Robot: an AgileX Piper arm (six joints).
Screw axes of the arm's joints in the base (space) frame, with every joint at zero. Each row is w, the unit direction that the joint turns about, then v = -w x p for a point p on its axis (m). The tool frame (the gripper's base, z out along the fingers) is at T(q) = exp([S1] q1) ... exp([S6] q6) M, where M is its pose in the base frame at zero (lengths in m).
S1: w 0 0 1 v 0 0 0
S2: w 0 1 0 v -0.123 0 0
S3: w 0 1 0 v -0.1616 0 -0.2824
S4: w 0.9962 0 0.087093 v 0 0.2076 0
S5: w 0 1 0 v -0.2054 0 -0.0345
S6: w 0.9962 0 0.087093 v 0 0.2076 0
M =
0.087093 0 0.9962 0.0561
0 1 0 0
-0.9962 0 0.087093 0.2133
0 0 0 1
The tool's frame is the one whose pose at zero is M.
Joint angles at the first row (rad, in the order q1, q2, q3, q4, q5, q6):
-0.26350, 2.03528, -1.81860, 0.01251, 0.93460, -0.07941
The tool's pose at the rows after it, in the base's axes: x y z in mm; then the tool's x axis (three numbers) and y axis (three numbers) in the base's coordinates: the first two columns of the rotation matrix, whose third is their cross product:
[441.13, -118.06, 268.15, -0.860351, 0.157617, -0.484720, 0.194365, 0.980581, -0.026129]
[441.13, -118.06, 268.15, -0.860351, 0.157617, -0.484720, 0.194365, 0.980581, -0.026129]
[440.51, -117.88, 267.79, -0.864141, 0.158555, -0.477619, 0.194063, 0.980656, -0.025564]
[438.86, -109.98, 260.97, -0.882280, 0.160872, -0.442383, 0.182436, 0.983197, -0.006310]
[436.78, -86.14, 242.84, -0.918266, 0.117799, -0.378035, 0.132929, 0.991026, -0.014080]
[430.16, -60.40, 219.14, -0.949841, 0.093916, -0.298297, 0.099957, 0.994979, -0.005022]
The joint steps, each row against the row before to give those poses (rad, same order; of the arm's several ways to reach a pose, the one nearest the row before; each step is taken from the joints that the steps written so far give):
-0.00001, 0.00000, -0.00001, 0.00000, 0.00001, -0.00001
0.00000, 0.00000, 0.00000, 0.00000, 0.00000, 0.00000
0.00002, 0.00001, 0.00000, -0.00001, 0.00812, 0.00002
0.01313, -0.00001, 0.02042, 0.01664, 0.02065, -0.00002
0.05339, 0.00001, 0.06185, -0.01578, 0.00790, 0.00765
0.05592, -0.00001, 0.08497, -0.00438, -0.00004, 0.02614

